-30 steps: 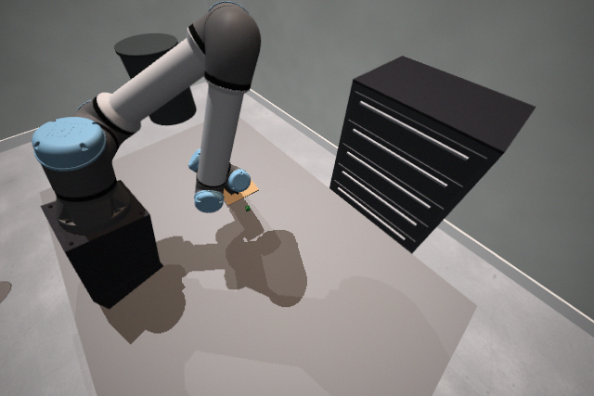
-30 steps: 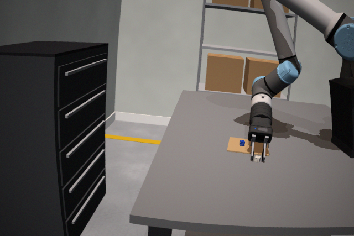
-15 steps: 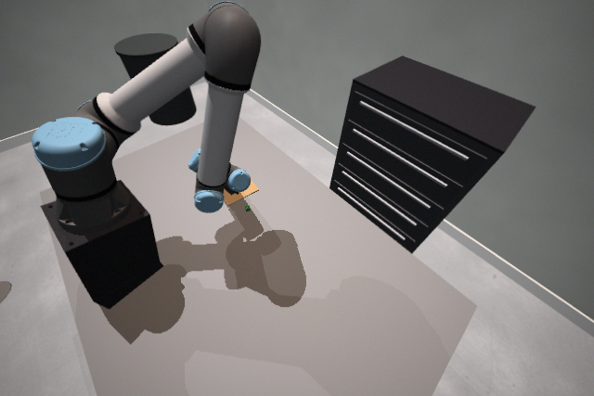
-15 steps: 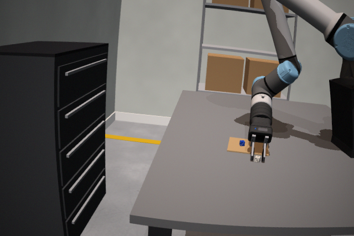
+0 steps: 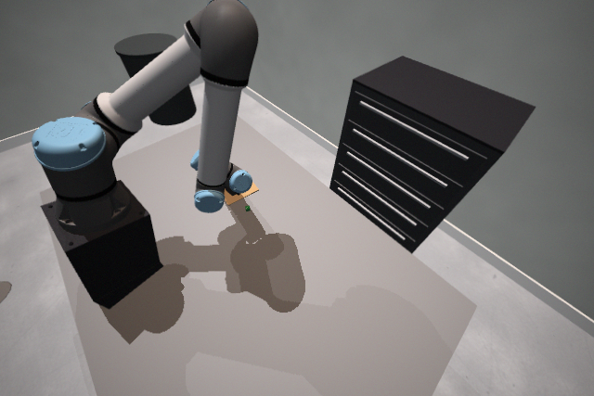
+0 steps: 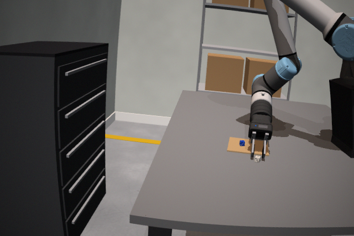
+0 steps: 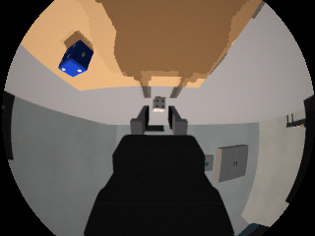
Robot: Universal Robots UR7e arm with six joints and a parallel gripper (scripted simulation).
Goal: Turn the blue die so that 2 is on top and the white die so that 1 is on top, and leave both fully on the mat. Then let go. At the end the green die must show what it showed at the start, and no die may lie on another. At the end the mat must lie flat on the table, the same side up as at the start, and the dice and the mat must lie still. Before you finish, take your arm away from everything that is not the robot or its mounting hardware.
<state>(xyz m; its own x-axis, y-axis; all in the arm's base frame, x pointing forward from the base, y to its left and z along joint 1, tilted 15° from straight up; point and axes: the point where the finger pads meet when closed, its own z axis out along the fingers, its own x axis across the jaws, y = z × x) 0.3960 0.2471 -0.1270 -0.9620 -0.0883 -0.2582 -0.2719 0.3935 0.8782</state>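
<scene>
The white die is 2 cm to the left of my hand and 2 cm below it. From my hand the other things lie so: orange mat 11 cm to the right, 4 cm ahead, 3 cm below; green die 24 cm to the right, 4 cm ahead, 2 cm below; blue die 10 cm to the right, 6 cm ahead, 2 cm below.
</scene>
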